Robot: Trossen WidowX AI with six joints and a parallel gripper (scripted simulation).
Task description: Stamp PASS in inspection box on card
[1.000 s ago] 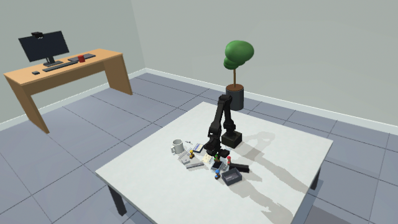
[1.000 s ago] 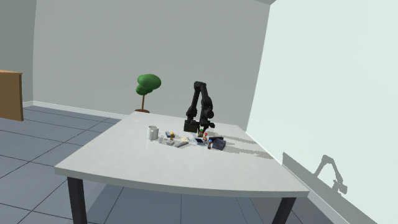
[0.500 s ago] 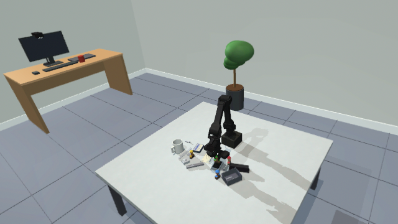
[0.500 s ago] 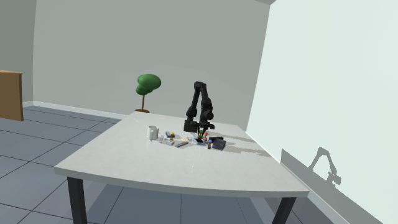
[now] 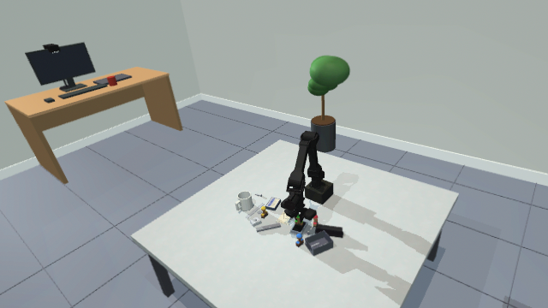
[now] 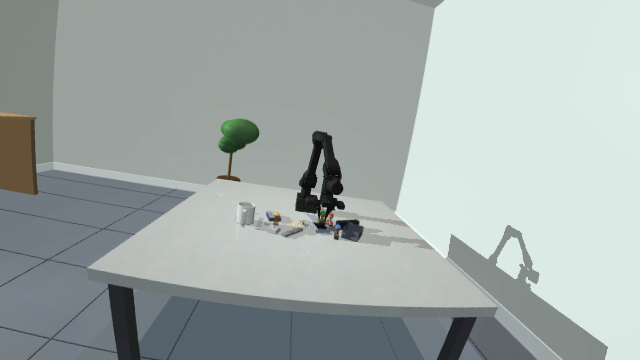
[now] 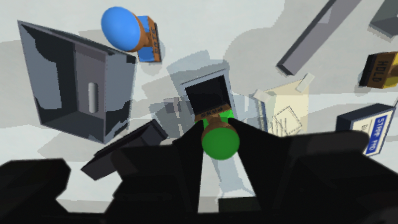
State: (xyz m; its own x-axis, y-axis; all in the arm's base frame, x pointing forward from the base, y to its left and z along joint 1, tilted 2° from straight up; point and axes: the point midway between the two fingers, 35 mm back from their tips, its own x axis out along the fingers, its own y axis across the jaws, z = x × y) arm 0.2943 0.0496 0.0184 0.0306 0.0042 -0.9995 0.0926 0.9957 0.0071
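The ink pad lies 50 mm below my gripper tip. From my gripper tip the other things lie so: red-knobbed stamp (70 mm behind, 60 mm to the left, 30 mm below); card (40 mm behind, 110 mm to the right, 50 mm below); blue-knobbed stamp (90 mm ahead, 60 mm to the left, 30 mm below).
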